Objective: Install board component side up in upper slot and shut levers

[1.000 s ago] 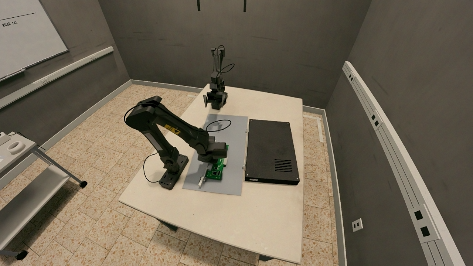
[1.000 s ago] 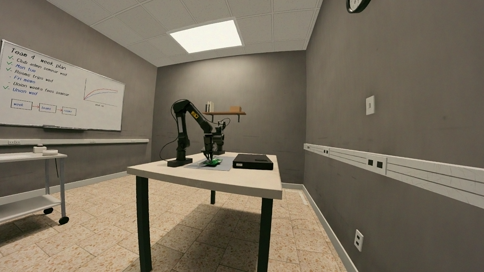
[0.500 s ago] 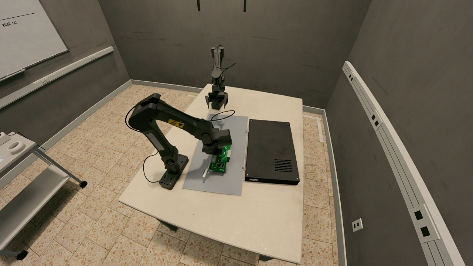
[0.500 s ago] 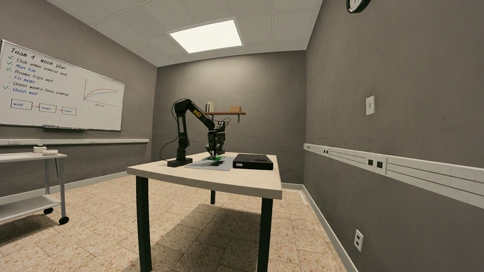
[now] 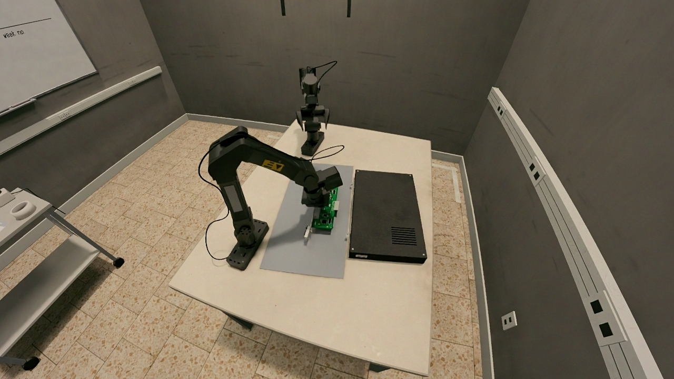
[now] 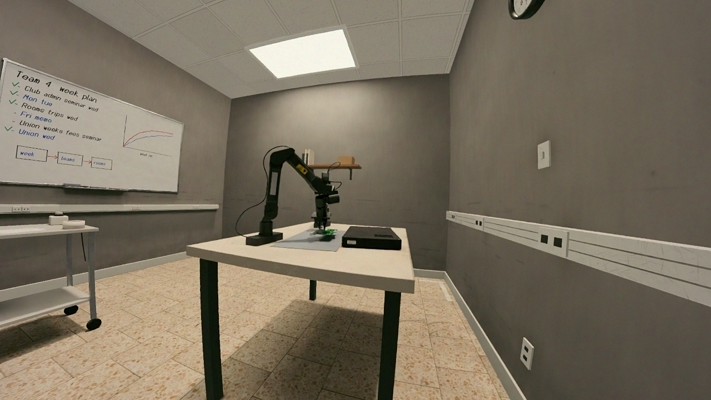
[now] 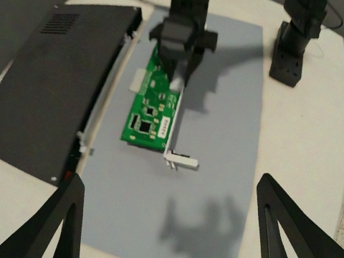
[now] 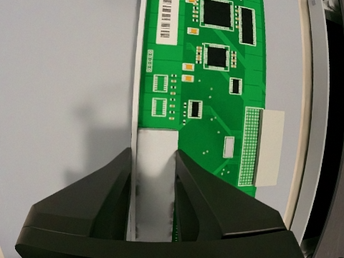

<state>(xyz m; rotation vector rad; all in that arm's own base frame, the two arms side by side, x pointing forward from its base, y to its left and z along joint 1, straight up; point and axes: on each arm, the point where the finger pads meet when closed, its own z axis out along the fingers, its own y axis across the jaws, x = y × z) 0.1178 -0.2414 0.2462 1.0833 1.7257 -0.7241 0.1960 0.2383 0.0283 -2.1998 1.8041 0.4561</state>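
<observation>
Right now the grey mat is 60 mm below my right hand, 20 mm behind it and 10 mm to the left of it. Also, from my right hand: black enclosure: 250 mm ahead, 60 mm to the left, 20 mm below.
</observation>
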